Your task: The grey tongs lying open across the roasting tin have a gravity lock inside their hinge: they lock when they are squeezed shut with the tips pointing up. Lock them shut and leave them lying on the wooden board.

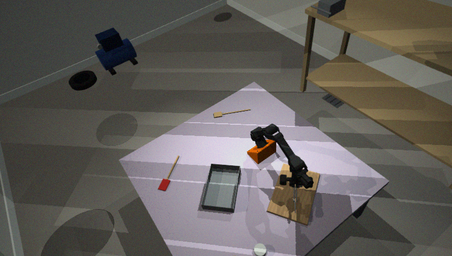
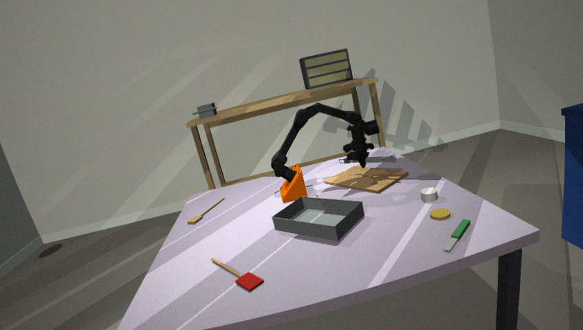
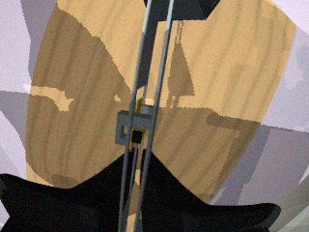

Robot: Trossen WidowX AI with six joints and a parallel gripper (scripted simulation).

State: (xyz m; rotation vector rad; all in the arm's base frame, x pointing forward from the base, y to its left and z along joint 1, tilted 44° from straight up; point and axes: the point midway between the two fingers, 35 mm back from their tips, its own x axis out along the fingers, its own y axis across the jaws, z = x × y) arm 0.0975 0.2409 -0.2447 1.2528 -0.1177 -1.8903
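The wooden board is 50 mm below my gripper tip. From my gripper tip the other things lie so: tongs arm 40 mm ahead, 30 mm to the left, 40 mm above; then white cylinder 410 mm ahead, 80 mm to the left, 40 mm below; then roasting tin 290 mm ahead, 350 mm to the right, 30 mm below.
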